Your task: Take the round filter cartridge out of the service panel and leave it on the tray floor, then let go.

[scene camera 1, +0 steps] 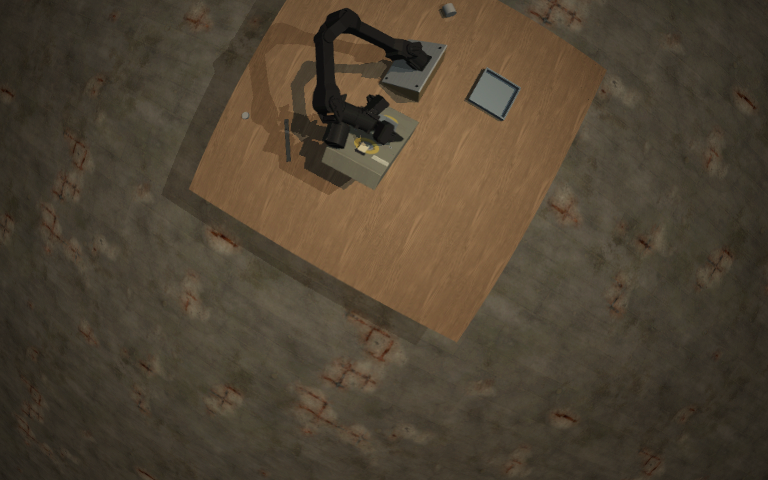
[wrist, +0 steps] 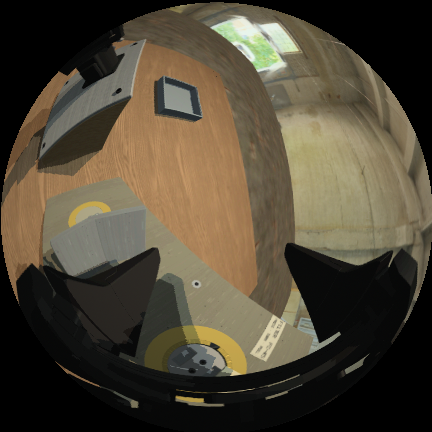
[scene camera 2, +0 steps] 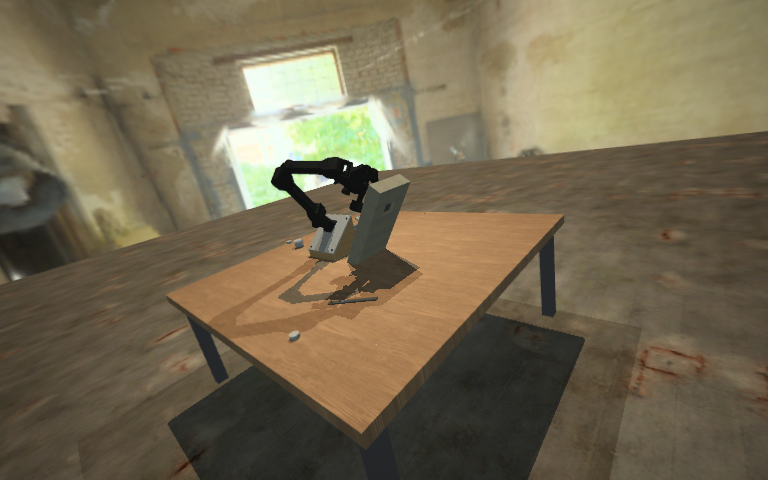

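The round grey filter cartridge (wrist: 197, 356) sits inside a yellow ring on the sloping face of the grey-green service panel (scene camera 1: 353, 164) (scene camera 2: 379, 220) (wrist: 225, 310). Its lower part is hidden by the gripper body in the wrist view. A cream-topped piece (scene camera 1: 363, 147) shows at the same ring. My gripper (scene camera 1: 394, 119) (scene camera 2: 364, 191) (wrist: 223, 253) is open and empty, in front of the panel face. The wrist view shows the cartridge low between the spread fingers, below the fingertips. The tray (scene camera 1: 509, 103) (wrist: 177, 116) lies flat on the table, apart from the panel, with its floor bare.
A grey folded plate (wrist: 120, 230) stands out from the panel near a second yellow ring, close to the left finger. The robot's base block (scene camera 1: 404, 79) (scene camera 2: 333, 251) is beside the panel. A dark rod (scene camera 1: 287, 141) (scene camera 2: 353, 300) and small pale cylinders (scene camera 1: 448, 10) (scene camera 2: 293, 335) lie on the table.
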